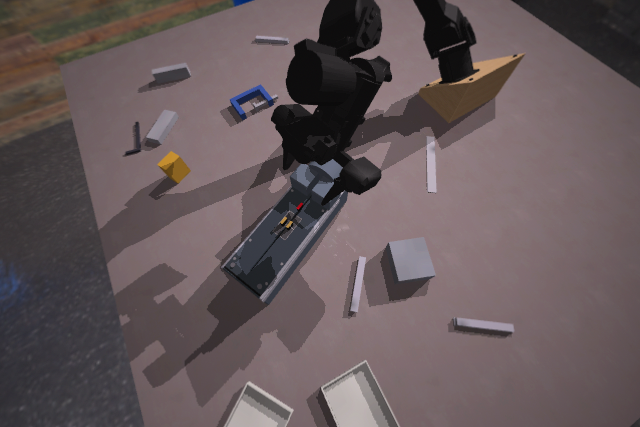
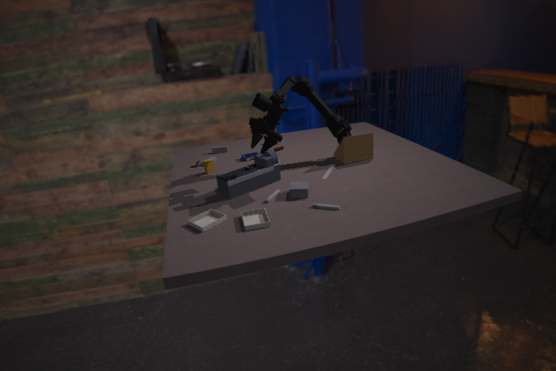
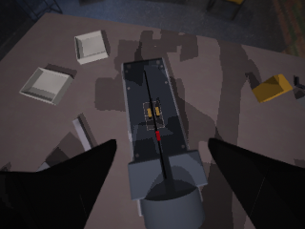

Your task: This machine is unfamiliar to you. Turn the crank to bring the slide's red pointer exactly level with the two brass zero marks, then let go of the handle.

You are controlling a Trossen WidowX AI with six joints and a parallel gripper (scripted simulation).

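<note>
Now: the brown crank handle 11 cm behind my gripper tip, 7 cm to the right of it and 3 cm below it. The rest, counted from my gripper tip: grey block (18 cm to the left, 13 cm below, 12 cm behind); yellow block (24 cm to the right, 19 cm ahead, 11 cm below); red pointer (6 cm below, 1 cm ahead).
</note>
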